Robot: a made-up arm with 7 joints. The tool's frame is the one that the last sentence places.
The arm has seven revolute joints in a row. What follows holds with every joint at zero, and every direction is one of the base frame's.
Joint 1 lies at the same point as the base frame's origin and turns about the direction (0.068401, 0.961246, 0.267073).
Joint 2 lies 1 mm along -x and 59.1 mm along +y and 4 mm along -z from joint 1 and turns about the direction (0.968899, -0.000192, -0.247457).
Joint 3 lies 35.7 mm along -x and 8.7 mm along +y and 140 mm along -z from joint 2 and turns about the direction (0.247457, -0.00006, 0.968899).
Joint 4 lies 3 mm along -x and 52.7 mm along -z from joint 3 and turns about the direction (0.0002, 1, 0.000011).
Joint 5 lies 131.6 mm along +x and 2.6 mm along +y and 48 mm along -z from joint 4 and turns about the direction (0.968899, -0.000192, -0.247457).
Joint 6 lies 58.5 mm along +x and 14.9 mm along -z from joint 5 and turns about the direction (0.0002, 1, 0.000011).
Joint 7 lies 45.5 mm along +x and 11.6 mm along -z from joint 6 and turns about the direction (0.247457, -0.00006, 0.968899).
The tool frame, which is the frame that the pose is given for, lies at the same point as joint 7; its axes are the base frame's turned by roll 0, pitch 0.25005 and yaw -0.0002 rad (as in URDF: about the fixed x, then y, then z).
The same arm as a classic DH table. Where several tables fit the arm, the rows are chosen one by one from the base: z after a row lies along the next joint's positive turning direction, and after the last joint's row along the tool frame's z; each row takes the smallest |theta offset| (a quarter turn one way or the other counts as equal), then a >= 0, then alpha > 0; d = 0 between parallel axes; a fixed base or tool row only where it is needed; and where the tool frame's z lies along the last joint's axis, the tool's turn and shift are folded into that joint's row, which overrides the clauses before.
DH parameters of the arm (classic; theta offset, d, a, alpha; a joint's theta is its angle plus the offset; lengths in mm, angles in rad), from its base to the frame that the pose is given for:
base (fixed): -0.071 0 0 -1.3004
joint 1: -1.3111 55.7 -20.3 -1.5708
joint 2: 1.2915 0.1 -8.7 1.5708
joint 3: 1.5708 -196.3 10.1 -1.5708
joint 4: 1.5708 2.6 13.9 1.5708
joint 5: 0 199.8 0 -1.5708
joint 6: -1.5708 0 47 1.5708
joint 7: 0 0 0 0

